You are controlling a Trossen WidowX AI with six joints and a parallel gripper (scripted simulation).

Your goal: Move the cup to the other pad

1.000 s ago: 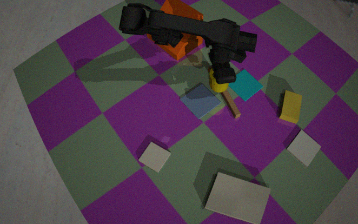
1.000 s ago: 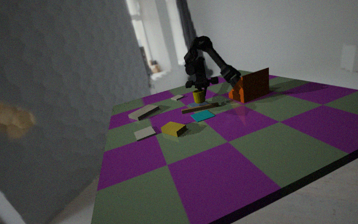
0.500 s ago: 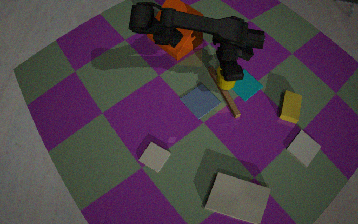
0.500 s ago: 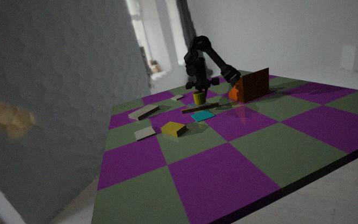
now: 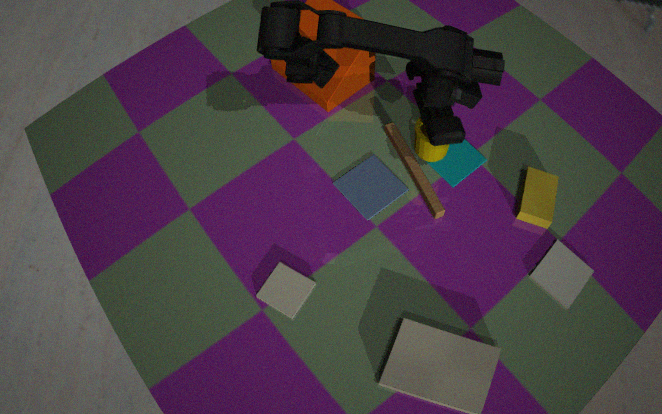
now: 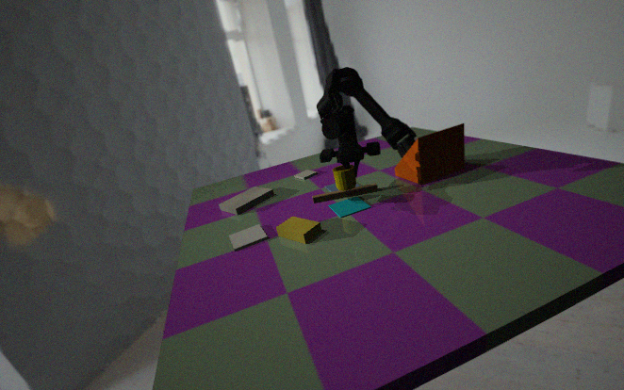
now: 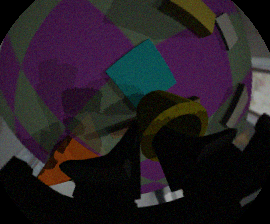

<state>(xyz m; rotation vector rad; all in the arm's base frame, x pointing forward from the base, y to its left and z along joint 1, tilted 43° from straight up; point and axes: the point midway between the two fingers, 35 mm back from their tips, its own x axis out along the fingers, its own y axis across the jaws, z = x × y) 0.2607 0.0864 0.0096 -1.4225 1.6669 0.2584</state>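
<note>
The cyan pad lies 9 cm below my gripper tip, 5 cm ahead of it and 4 cm to the left of it. From my gripper tip the other things lie so: yellow cup (2 cm to the right, 2 cm ahead); wooden bar (8 cm below, 5 cm to the right, 2 cm ahead).
</note>
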